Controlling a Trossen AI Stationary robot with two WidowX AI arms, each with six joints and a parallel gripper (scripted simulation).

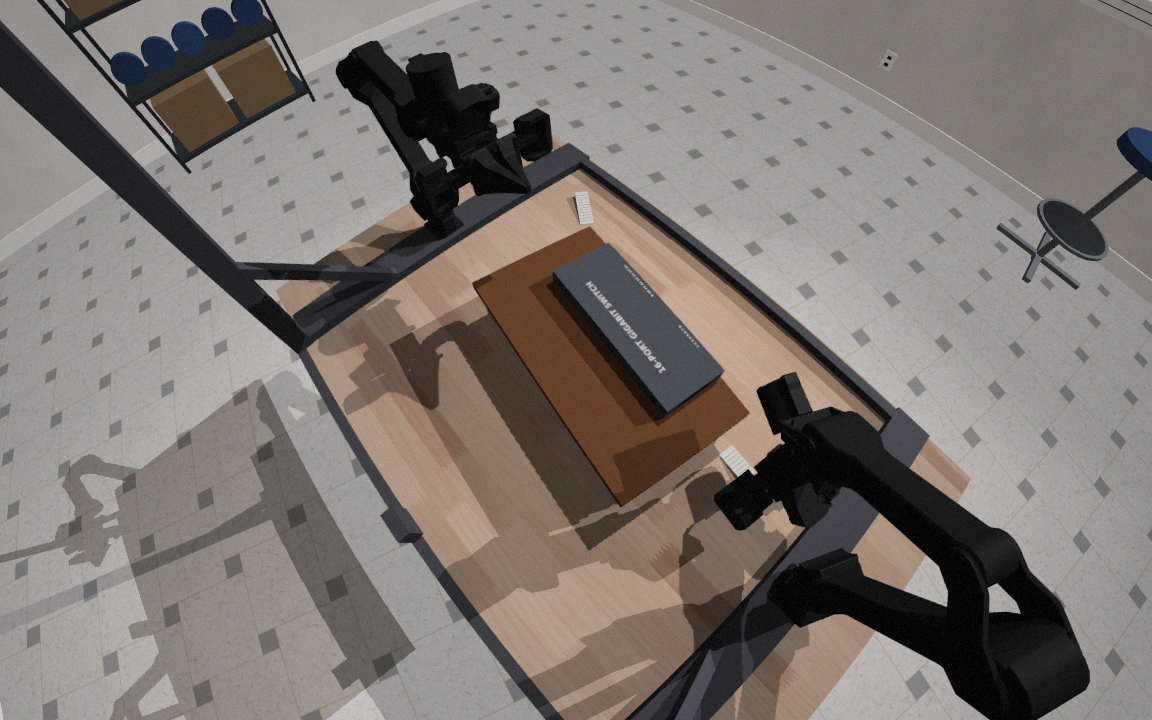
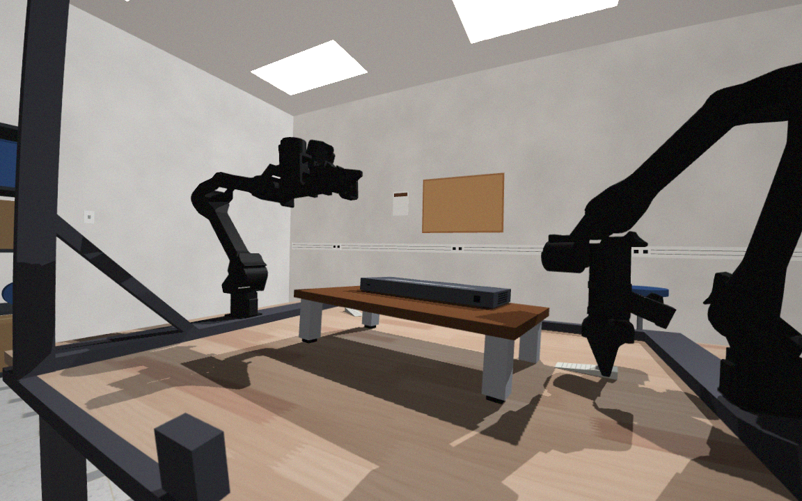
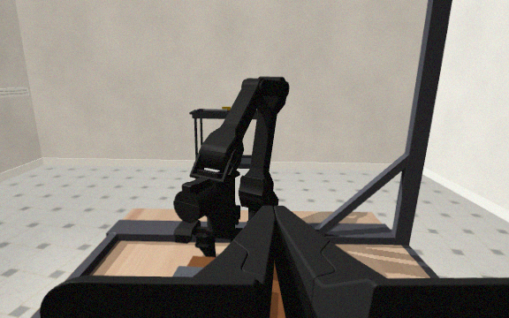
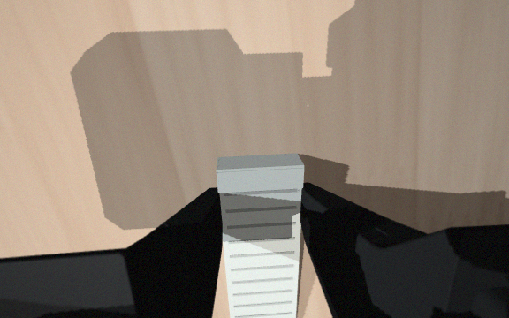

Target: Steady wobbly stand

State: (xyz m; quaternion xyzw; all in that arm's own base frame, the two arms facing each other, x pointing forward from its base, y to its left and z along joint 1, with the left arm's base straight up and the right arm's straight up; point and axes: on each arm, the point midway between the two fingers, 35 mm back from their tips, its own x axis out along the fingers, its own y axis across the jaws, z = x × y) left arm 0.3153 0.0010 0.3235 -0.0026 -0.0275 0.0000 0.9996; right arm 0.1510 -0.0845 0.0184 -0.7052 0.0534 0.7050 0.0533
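The dark grey network switch lies 300 mm to the left of my right hand and 80 mm above it. The rest, counted from my right hand: dark frame rail (280 mm ahead, 320 mm to the left, 30 mm below); then brown stand (50 mm behind, 310 mm to the left, 10 mm above).
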